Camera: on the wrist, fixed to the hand. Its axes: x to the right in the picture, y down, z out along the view.
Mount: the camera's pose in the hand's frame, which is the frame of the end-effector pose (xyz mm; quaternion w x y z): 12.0 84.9 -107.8 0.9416 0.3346 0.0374 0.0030
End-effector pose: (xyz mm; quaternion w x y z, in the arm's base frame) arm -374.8 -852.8 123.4 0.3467 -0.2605 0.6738 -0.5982
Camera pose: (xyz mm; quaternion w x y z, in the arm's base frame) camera -460.8 -781.9 42.5 0.3902 -0.1049 0.4481 -0.7975
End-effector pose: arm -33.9 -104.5 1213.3 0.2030 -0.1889 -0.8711 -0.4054
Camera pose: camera 19.5 -136.0 1336.3 0.2881 -0.0974 -0.9477 -0.0967
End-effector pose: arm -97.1 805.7 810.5 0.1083 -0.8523 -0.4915 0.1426
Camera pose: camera 14.8 769.4 882.2 0.4051 -0.7731 -0.4085 0.2672
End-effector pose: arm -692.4 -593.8 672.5 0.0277 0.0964 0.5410 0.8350
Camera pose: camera -719.8 -723.9 708.5 0.0289 -0.0704 -0.7896 -0.6089
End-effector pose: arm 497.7 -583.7 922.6 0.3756 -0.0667 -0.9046 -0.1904
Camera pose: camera 582.1 -548.5 1025.6 0.4104 0.0673 -0.9012 0.1220
